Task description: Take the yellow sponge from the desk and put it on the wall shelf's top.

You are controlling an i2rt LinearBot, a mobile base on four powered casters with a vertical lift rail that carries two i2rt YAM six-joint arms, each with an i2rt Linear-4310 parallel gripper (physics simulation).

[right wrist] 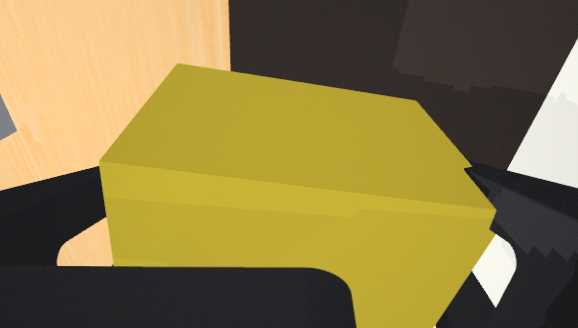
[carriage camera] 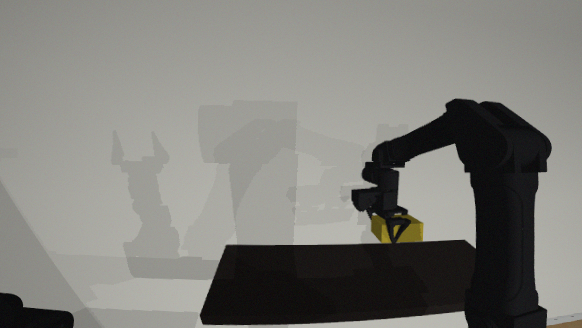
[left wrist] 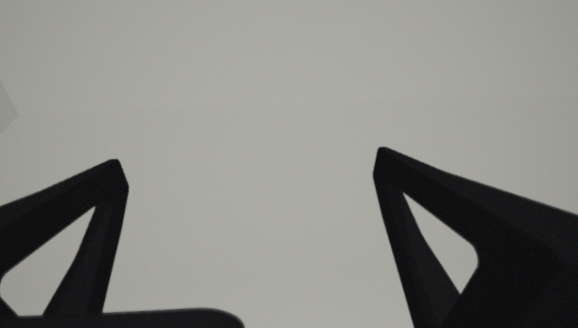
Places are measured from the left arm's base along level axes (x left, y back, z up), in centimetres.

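Where they show: left gripper, fingertip midpoint: (left wrist: 251,166); right gripper, fingertip midpoint: (right wrist: 289,160) (carriage camera: 384,235).
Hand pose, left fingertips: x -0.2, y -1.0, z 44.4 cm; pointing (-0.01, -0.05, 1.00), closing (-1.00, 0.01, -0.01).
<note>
After its pixels a point has its place.
A yellow sponge (carriage camera: 414,231) @(x -72.5, y -26.0, z 7.1 cm) (right wrist: 280,120) @(x -63.5, y -29.7, z 5.1 cm) is held by my right gripper (carriage camera: 387,234) @(x -66.4, y -29.4, z 2.6 cm) (right wrist: 289,160) @(x -66.4, y -29.4, z 2.6 cm), which is shut on it and points down. In the carriage view they are in the air over the far edge of the dark wall shelf (carriage camera: 320,285) @(x -47.7, y -27.2, z -16.7 cm) (right wrist: 310,35) @(x -67.8, y -25.8, z -16.7 cm); the height of the gap is hard to tell. In the right wrist view the shelf lies beyond the sponge, at the upper right. My left gripper (left wrist: 251,166) @(x -0.2, y -1.0, z 44.4 cm) is open and empty, facing the wall. The desk does not show in the carriage view.
The pale wall (carriage camera: 300,50) @(x -38.6, y -44.7, z 53.7 cm) (left wrist: 250,60) stands behind the shelf and carries arm shadows. Part of the left arm (carriage camera: 37,317) @(x -2.3, y -3.0, z 14.3 cm) shows at the lower left. The light wooden floor (right wrist: 115,50) @(x -115.5, y 83.1, z -116.7 cm) and a small grey patch (right wrist: 5,120) lie left of the shelf.
</note>
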